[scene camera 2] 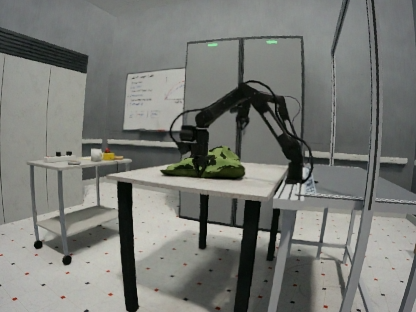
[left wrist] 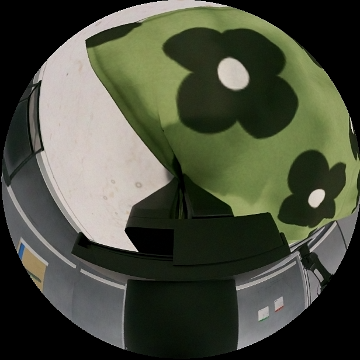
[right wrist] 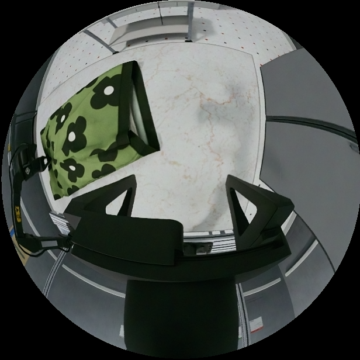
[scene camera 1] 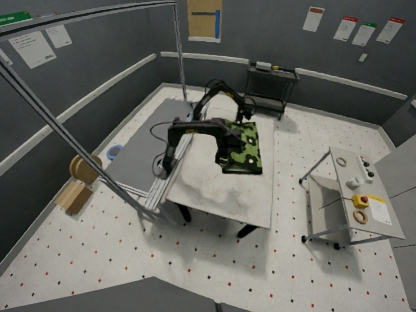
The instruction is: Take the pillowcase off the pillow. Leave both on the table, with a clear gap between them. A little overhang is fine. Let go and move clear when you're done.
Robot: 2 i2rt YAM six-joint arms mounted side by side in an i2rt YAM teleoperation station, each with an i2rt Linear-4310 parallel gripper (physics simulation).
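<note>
A green pillowcase with dark flowers and a dark hem lies bunched on the white marbled table. Its hemmed mouth gapes in the right wrist view, where a pale strip of the pillow shows inside; the rest of the pillow is hidden. My left gripper is shut on a pinched fold at the pillowcase's edge, low over the table, with creases running to the fingers. My right gripper is open and empty, high above the table, beside the pillowcase in its wrist view.
A wheeled side cart with rings, a mug and a yellow-and-red button box stands apart from the table. A dark trolley stands by the far wall. A grey bench and metal frame lie behind the arm bases.
</note>
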